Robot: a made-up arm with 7 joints.
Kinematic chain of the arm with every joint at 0, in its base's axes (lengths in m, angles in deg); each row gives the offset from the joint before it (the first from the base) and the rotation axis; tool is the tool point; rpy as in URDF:
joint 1: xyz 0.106 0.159 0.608 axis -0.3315 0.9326 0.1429
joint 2: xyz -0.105 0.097 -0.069 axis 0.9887 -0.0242 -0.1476
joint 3: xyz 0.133 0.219 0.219 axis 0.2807 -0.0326 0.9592
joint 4: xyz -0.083 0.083 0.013 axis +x
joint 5: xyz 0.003 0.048 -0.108 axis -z
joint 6: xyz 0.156 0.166 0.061 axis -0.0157 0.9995 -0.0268
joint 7: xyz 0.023 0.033 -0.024 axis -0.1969 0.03 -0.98
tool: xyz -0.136 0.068 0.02 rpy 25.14 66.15 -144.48
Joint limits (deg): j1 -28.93..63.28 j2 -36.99..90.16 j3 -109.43..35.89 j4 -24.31..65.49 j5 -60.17..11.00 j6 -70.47..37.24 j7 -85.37..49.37
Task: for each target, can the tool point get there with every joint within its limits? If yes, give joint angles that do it. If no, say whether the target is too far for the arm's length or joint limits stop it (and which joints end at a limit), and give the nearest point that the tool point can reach.
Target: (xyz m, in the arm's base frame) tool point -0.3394 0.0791 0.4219
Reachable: no: joint limits stop it (at a limit: joint 1, joint 2, joint 3, joint 5) | nearest point -0.3310 -0.0693 0.5742 | short by 0.213 m
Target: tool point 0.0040 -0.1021 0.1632
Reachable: no: joint limits stop it (at a limit: joint 1, joint 2, joint 3, joint 5, joint 6, joint 7) | nearest point 0.1469 -0.0079 0.2432 | short by 0.189 m
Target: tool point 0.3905 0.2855 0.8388
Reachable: yes | joints -7.16 57.84 -85.59 14.76 -45.78 -45.68 -74.57
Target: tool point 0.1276 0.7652 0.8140
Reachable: yes | joints 16.38 6.63 -27.97 43.09 -53.53 2.03 -43.83
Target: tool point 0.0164 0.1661 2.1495
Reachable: no: too far | nearest point 0.0436 0.2145 1.3713 | short by 0.780 m
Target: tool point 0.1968 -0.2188 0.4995
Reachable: no: joint limits stop it (at a limit: joint 1, joint 2, joint 3, joint 4, joint 5, joint 6, joint 7) | nearest point 0.3343 -0.2801 0.4203 | short by 0.170 m
